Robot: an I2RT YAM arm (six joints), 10 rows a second.
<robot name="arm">
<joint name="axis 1" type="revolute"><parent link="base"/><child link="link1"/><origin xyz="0 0 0.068"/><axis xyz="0 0 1"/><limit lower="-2.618" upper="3.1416"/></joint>
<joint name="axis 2" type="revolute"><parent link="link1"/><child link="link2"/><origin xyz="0.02 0.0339 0.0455" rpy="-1.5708 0 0"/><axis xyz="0 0 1"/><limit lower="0" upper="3.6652"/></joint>
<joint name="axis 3" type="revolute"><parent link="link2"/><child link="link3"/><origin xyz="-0.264 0 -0.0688" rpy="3.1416 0 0"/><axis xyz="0 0 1"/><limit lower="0" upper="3.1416"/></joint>
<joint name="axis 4" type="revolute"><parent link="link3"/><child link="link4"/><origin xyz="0.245 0.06 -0.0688"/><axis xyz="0 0 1"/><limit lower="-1.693" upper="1.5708"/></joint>
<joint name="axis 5" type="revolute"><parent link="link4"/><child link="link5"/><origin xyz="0.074 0.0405 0.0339" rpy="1.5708 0 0"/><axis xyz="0 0 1"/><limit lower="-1.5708" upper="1.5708"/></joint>
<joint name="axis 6" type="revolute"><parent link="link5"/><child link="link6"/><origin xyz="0.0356 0 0.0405" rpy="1.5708 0 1.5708"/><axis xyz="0 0 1"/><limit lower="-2.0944" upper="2.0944"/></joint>
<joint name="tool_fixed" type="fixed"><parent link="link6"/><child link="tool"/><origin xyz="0 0 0" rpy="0 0 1.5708"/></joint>
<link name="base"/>
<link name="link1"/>
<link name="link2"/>
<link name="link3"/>
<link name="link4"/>
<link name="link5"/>
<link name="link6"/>
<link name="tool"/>
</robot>
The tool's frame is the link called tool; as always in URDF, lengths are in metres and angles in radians.
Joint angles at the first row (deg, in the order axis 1, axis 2, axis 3, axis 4, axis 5, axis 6):
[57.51 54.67 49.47 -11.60 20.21 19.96]
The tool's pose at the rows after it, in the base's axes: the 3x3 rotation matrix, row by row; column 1 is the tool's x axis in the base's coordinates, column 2 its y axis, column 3 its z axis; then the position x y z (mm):
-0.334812, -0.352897, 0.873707; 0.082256, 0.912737, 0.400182; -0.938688, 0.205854, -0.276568; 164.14, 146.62, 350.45
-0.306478, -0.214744, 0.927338; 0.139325, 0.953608, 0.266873; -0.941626, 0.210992, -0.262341; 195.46, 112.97, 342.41
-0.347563, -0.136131, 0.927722; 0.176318, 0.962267, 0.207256; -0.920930, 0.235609, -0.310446; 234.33, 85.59, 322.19
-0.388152, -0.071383, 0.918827; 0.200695, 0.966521, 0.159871; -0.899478, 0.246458, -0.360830; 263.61, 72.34, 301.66
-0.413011, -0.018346, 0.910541; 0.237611, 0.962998, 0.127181; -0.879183, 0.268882, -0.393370; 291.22, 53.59, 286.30
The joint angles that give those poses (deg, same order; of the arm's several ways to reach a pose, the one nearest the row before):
[44.86 55.36 53.33 -15.02 19.43 18.19]
[32.50 55.98 51.26 -11.10 15.85 17.06]
[21.23 61.42 50.19 -7.05 8.21 17.05]
[16.10 67.66 50.19 -3.79 5.81 17.58]
[10.73 73.71 51.41 -0.89 2.56 18.10]

